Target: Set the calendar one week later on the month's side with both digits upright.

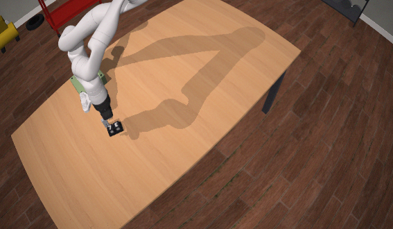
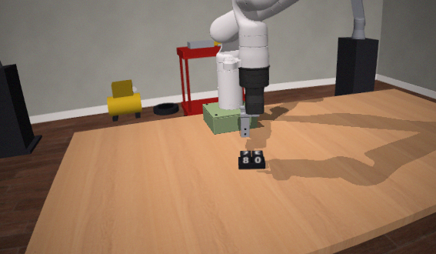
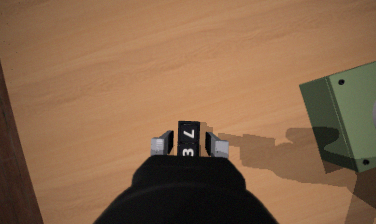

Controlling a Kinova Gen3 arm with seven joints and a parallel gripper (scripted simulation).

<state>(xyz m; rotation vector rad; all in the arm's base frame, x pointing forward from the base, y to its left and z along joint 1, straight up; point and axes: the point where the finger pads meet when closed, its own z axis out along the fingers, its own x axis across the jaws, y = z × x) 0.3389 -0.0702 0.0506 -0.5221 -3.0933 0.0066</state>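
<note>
My gripper is now 110 mm above the black calendar tray, 20 mm to the right of it and 10 mm short of it.
</note>
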